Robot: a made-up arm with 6 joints.
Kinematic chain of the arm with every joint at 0, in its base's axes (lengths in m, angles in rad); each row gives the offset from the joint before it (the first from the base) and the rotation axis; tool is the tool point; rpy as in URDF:
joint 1: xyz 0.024 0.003 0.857 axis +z
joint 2: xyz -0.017 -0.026 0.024 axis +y
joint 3: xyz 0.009 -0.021 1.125 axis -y
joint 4: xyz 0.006 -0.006 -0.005 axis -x
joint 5: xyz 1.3 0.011 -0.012 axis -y
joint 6: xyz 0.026 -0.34 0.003 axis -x
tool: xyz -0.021 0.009 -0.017 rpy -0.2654 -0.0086 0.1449
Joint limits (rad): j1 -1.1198..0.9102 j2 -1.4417..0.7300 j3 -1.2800..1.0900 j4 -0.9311..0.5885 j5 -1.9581..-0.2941 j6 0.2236..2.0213
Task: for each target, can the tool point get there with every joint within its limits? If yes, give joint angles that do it. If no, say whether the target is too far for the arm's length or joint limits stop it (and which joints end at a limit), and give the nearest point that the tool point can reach.
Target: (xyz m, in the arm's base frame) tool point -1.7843 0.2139 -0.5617
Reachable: no: joint limits stop it (at a limit: joint 1, joint 2, joint 3, joint 6) | nearest point -0.2884 -0.2176 0.5826 | short by 1.932 m
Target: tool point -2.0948 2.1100 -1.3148
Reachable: no: too far | nearest point -1.6191 1.6369 1.6326 | short by 3.023 m
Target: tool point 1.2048 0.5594 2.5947
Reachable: yes | joints 0.6462 0.0930 0.7575 -0.7966 -0.9038 0.6530
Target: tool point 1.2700 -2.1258 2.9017
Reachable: no: too far | nearest point 0.9713 -1.6154 2.4206 | short by 0.762 m
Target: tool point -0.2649 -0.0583 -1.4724
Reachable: no: joint limits stop it (at a limit: joint 1, joint 2, joint 4, joint 6) | nearest point -0.0236 -0.4740 0.4113 | short by 1.944 m
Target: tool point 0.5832 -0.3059 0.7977
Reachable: yes | joints 0.0434 0.0425 -0.9789 -0.5571 -1.5922 1.1069
